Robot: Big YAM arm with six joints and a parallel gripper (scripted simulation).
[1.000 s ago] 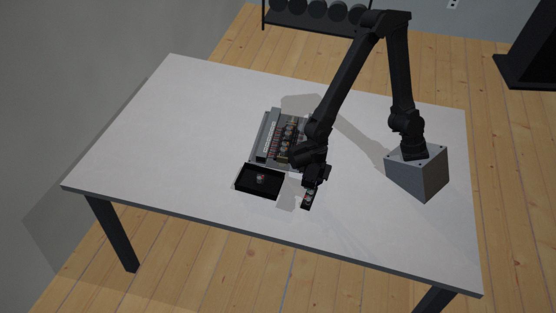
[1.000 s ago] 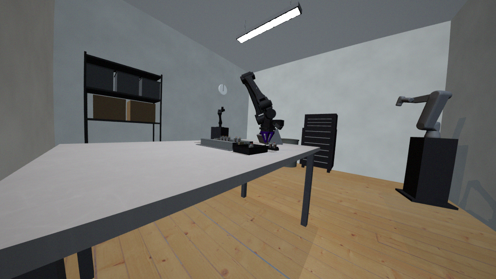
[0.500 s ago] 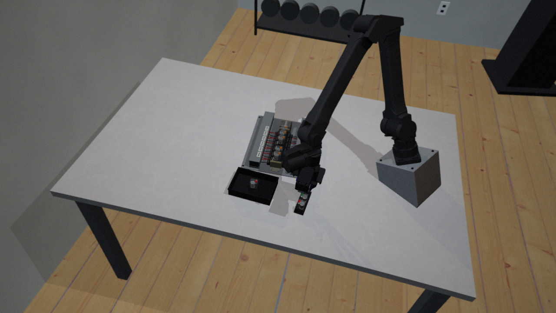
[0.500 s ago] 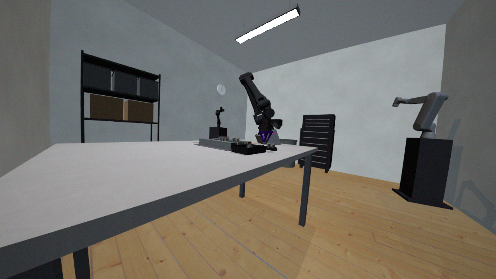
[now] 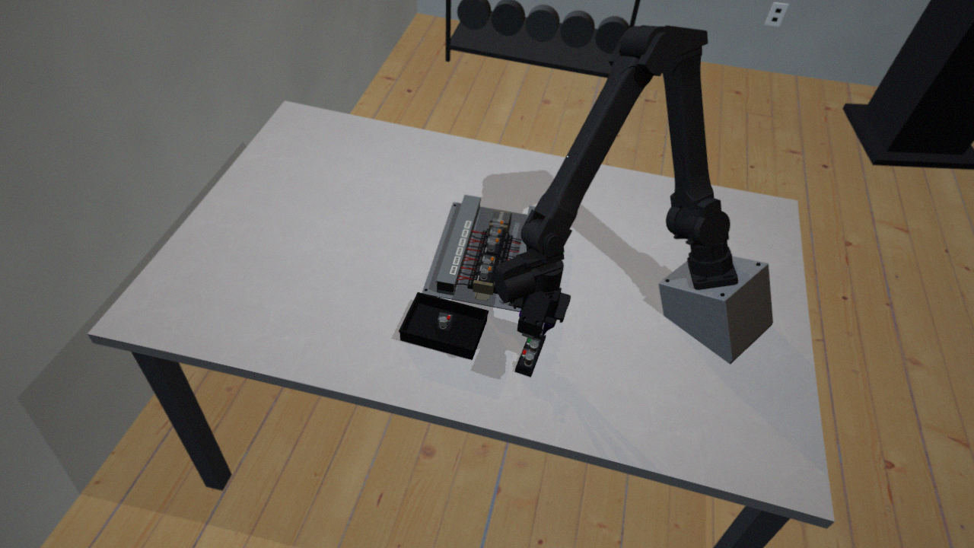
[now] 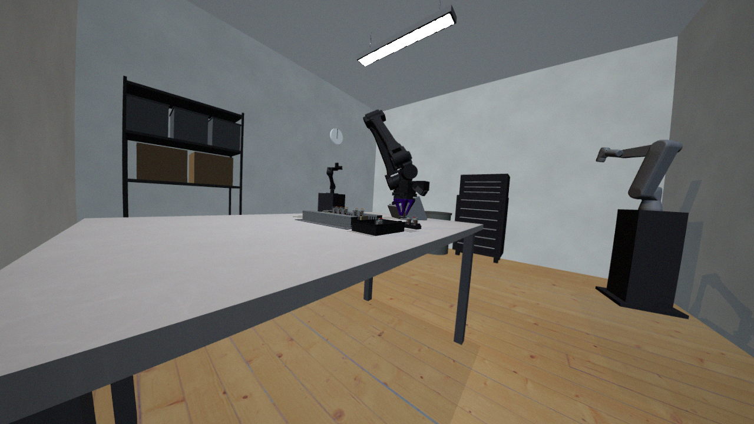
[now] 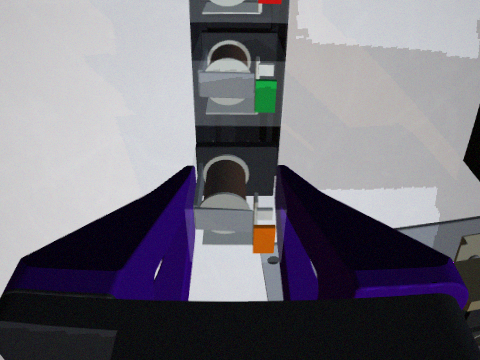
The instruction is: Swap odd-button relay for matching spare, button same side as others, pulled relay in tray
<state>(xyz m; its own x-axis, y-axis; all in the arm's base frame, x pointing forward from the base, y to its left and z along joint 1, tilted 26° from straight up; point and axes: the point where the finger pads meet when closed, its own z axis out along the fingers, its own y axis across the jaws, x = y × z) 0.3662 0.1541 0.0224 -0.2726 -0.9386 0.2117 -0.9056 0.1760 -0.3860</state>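
The grey panel lies 260 mm to the right of my hand, 100 mm ahead of it and 50 mm below it.
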